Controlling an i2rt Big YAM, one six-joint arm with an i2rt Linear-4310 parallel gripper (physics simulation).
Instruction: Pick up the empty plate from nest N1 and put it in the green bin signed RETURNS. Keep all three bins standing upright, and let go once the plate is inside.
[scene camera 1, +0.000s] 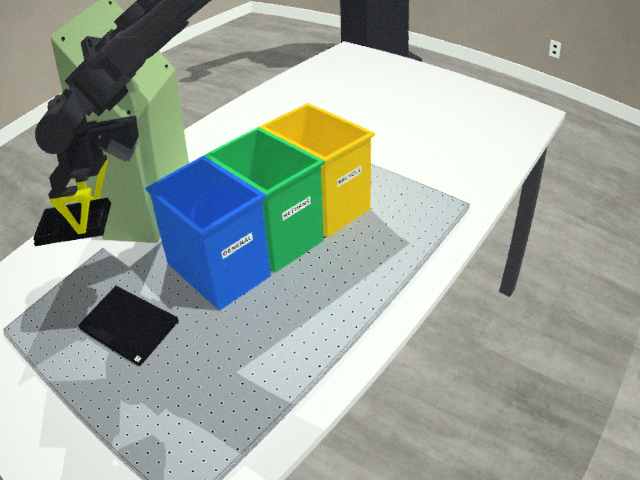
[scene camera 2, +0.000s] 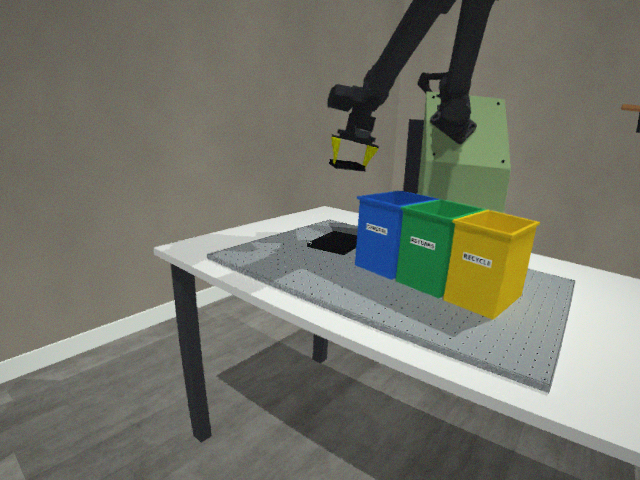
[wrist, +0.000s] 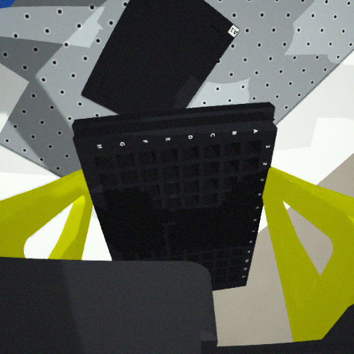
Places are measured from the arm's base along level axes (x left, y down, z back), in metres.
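Where they show: gripper, fingertip midpoint: (scene camera 1: 88, 219) (scene camera 2: 348, 166); arm's base, link origin: (scene camera 2: 452, 124).
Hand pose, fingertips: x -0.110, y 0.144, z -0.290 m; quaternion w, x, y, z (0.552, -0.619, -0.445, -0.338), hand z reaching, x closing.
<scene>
Things, the pixels of their top centre, and the offset from my fingertips. Level surfaces: height alone.
- black plate, top centre: (scene camera 1: 69, 216) (scene camera 2: 346, 161) dx -0.029, dy -0.013, dz +0.010 m
- black nest, top centre: (scene camera 1: 125, 320) (scene camera 2: 338, 239) dx +0.001, dy +0.216, dz -0.020 m
- green RETURNS bin, top centre: (scene camera 1: 261, 157) (scene camera 2: 445, 208) dx +0.331, dy +0.051, dz +0.070 m
- blue GENERAL bin, top centre: (scene camera 1: 201, 190) (scene camera 2: 400, 197) dx +0.204, dy +0.051, dz +0.033 m
- yellow RECYCLE bin, top centre: (scene camera 1: 315, 129) (scene camera 2: 498, 220) dx +0.457, dy +0.051, dz +0.106 m
- grey perforated board, surface height: dy +0.230 m
- white table, surface height: dy +0.243 m
My gripper (scene camera 1: 87, 215) (scene camera 2: 351, 164) (wrist: 177, 177) is shut on the black plate (scene camera 1: 51, 225) (scene camera 2: 347, 166) (wrist: 175, 220), with a yellow finger on each of two opposite sides. The plate's wells look empty where they show; its middle is in dark shadow. It hangs in the air, apart from the black nest (scene camera 1: 129, 325) (scene camera 2: 333, 242) (wrist: 160, 55) and to the blue bin's left in both scene views. The green RETURNS bin (scene camera 1: 299, 235) (scene camera 2: 421, 268) stands upright between the blue GENERAL bin (scene camera 1: 237, 273) (scene camera 2: 377, 253) and the yellow RECYCLE bin (scene camera 1: 347, 206) (scene camera 2: 485, 284), both upright.
The bins stand close together in a row on the grey perforated board (scene camera 1: 330, 320) (scene camera 2: 351, 299) (wrist: 270, 45). The board lies on the white table (scene camera 1: 444, 103) (scene camera 2: 594, 351). A pale green stand (scene camera 1: 155, 118) (scene camera 2: 467, 175) rises behind the bins, near the arm.
</scene>
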